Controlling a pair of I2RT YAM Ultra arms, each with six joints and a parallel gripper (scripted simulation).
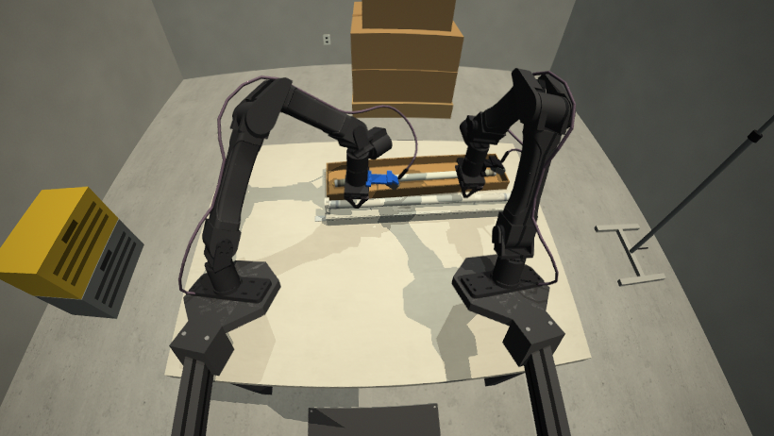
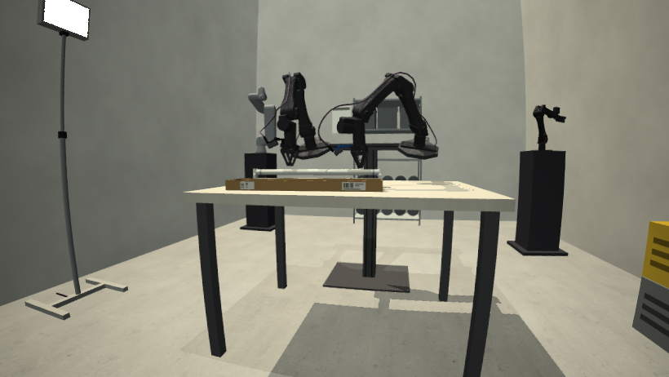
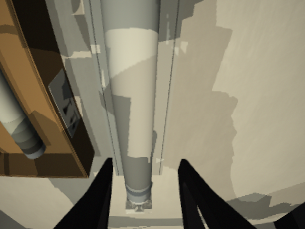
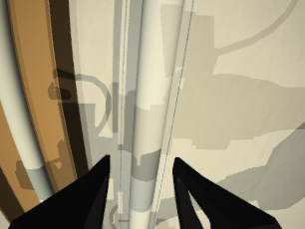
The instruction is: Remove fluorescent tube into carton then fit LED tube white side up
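Right now the white light fixture is 12 cm to the left of my right hand, 5 cm below it and 1 cm behind it. From my right hand the other things lie so: old fluorescent tube 14 cm ahead, 12 cm to the left, 9 cm below; then LED tube 12 cm to the left, 4 cm below, 1 cm behind; then brown carton 14 cm ahead, 12 cm to the left, 8 cm below.
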